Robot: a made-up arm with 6 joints. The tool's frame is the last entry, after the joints. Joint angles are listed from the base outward. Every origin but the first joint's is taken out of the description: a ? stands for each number. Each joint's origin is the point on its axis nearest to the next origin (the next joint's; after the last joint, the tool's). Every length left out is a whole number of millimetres.
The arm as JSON. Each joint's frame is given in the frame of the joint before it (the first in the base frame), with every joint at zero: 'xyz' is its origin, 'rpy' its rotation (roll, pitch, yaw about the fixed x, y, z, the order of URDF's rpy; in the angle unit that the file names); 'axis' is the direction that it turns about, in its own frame. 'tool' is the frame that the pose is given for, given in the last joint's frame.
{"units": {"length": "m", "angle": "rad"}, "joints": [
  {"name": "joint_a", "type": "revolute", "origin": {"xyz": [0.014, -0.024, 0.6], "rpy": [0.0, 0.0, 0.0]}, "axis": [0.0, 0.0, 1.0]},
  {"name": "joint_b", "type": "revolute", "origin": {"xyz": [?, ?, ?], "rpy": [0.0, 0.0, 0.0]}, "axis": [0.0, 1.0, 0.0]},
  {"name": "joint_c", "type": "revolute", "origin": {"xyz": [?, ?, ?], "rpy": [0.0, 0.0, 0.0]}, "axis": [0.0, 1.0, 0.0]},
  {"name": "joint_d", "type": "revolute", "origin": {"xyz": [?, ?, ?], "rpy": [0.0, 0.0, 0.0]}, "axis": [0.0, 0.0, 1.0]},
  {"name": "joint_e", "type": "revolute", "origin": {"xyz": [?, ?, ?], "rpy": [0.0, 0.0, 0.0]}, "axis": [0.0, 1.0, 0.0]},
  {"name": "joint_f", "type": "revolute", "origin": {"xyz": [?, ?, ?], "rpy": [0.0, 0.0, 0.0]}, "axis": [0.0, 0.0, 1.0]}
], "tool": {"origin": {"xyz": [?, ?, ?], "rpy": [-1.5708, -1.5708, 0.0]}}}
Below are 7 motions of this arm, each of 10 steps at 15 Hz.
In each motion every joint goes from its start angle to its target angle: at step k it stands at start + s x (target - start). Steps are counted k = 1, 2, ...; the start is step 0. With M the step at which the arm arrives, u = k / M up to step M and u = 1 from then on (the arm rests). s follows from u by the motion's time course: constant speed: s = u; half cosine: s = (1 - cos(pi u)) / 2; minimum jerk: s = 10 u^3 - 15 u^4 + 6 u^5.
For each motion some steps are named. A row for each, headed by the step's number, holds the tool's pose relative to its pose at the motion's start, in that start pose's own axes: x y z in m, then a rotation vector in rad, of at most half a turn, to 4 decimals.
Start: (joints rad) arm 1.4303 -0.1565 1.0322 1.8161 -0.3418 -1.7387
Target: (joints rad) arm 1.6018 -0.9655 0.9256 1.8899 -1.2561 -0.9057
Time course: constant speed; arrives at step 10
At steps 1, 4, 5, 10:
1: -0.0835 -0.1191 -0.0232 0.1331 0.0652 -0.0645
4: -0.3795 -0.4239 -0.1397 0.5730 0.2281 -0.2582
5: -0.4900 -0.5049 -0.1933 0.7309 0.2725 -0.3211
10: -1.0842 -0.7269 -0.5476 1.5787 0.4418 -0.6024

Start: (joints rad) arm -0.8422 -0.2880 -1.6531 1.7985 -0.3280 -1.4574
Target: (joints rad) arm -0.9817 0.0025 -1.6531 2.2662 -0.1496 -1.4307
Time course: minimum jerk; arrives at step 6
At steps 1, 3, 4, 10:
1: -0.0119 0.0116 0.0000 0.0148 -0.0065 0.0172
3: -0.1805 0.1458 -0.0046 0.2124 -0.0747 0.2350
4: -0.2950 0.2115 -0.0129 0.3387 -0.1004 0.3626
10: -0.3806 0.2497 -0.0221 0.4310 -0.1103 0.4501

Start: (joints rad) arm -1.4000 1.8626 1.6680 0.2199 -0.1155 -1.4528
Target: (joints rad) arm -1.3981 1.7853 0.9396 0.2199 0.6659 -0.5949
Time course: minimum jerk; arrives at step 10
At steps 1, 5, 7, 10:
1: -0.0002 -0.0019 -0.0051 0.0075 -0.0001 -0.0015
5: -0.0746 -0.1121 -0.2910 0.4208 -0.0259 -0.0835
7: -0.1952 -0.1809 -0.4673 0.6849 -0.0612 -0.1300
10: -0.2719 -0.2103 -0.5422 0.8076 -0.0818 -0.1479

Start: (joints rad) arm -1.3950 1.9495 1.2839 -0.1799 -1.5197 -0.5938
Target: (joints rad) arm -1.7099 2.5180 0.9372 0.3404 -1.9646 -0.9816
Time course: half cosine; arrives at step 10
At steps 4, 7, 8, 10:
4: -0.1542 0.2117 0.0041 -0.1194 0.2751 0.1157
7: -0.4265 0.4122 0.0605 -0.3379 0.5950 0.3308
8: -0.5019 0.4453 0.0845 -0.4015 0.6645 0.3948
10: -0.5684 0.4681 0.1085 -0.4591 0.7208 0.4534

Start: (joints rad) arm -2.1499 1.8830 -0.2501 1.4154 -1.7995 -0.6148
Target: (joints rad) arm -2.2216 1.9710 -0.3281 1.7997 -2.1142 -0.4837
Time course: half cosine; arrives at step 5
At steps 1, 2, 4, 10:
1: 0.0106 0.0057 -0.0192 0.0017 0.0502 -0.0098
2: 0.0361 0.0193 -0.0695 0.0022 0.1800 -0.0391
4: 0.0807 0.0419 -0.1797 -0.0192 0.4601 -0.1224
10: 0.0868 0.0448 -0.1979 -0.0262 0.5062 -0.1388

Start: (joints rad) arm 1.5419 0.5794 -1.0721 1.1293 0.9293 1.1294
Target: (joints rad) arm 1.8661 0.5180 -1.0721 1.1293 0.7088 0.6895
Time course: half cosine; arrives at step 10
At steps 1, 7, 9, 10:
1: 0.0018 0.0022 0.0041 -0.0064 -0.0109 0.0008
7: 0.0325 0.0550 0.1431 -0.1883 -0.3459 -0.0483
9: 0.0320 0.0618 0.1777 -0.2249 -0.4201 -0.0806
10: 0.0317 0.0625 0.1823 -0.2296 -0.4299 -0.0855

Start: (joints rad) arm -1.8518 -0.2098 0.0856 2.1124 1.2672 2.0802
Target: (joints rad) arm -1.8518 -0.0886 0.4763 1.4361 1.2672 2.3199
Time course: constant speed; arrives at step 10
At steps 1, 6, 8, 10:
1: -0.0240 -0.0442 0.0392 0.0464 -0.0604 -0.0552
6: -0.1680 -0.2855 0.1966 0.2990 -0.3457 -0.3384
8: -0.2352 -0.3887 0.2387 0.4068 -0.4511 -0.4559
10: -0.3065 -0.4935 0.2677 0.5168 -0.5509 -0.5763

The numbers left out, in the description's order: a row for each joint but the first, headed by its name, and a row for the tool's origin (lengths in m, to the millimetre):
joint_b: 0.013 0.079 0.0
joint_c: 0.017 0.0 1.047
joint_d: 0.011 0.0 0.8
joint_e: -0.029 0.006 0.0
joint_f: 0.022 0.0 0.188
tool: 0.016 -0.024 0.0

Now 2 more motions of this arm.
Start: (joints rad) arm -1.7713 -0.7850 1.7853 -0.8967 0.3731 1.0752
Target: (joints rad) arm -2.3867 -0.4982 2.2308 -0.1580 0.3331 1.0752
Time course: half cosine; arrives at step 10
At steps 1, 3, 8, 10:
1: 0.0098 0.0150 -0.0013 0.0072 0.0135 0.0176
3: 0.0753 0.1252 -0.0250 0.0730 0.1243 0.1408
8: 0.1712 0.4978 -0.2651 0.5038 0.6880 0.4356
10: 0.1632 0.5401 -0.3043 0.5810 0.7762 0.4481

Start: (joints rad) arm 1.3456 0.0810 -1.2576 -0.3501 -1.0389 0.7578
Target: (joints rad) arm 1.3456 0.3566 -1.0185 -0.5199 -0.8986 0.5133
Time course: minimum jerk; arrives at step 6
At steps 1, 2, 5, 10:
1: -0.0203 0.0083 0.0027 -0.0063 0.0090 0.0219
2: -0.1222 0.0450 0.0193 -0.0365 0.0494 0.1307
5: -0.5934 0.1205 0.1531 -0.1460 0.1483 0.6204
10: -0.6160 0.1204 0.1619 -0.1501 0.1499 0.6439

